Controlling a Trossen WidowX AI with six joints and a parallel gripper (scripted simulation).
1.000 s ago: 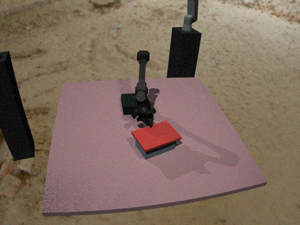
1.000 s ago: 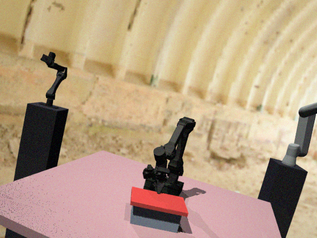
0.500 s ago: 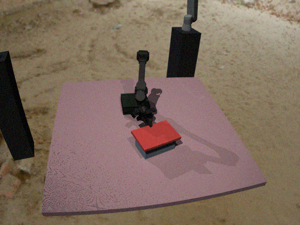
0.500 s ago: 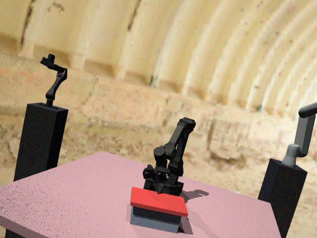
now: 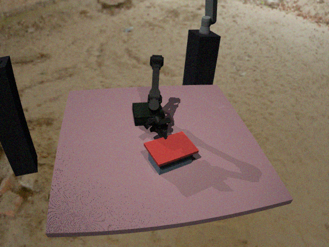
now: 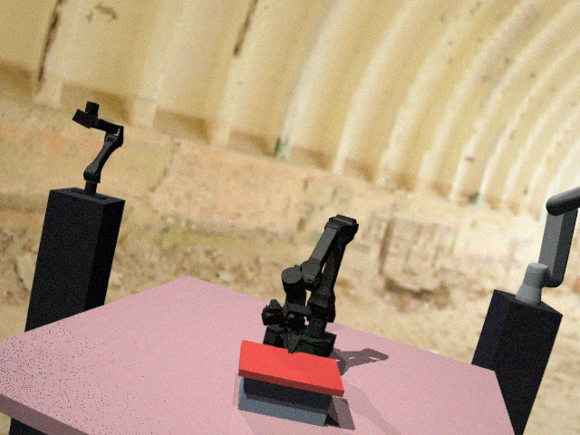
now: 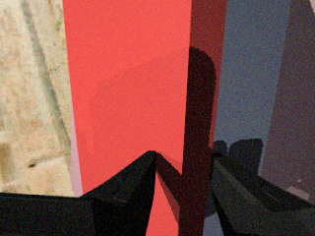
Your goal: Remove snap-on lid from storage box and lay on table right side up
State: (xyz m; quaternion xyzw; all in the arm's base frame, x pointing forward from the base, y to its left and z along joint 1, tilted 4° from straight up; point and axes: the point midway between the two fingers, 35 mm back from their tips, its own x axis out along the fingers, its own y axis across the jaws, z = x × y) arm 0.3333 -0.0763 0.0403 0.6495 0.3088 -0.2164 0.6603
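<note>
Now: gripper tip 7 cm short of the red lid and 1 cm to the right of it. Also, from my gripper tip: storage box 8 cm ahead, 1 cm to the left, 5 cm below.
</note>
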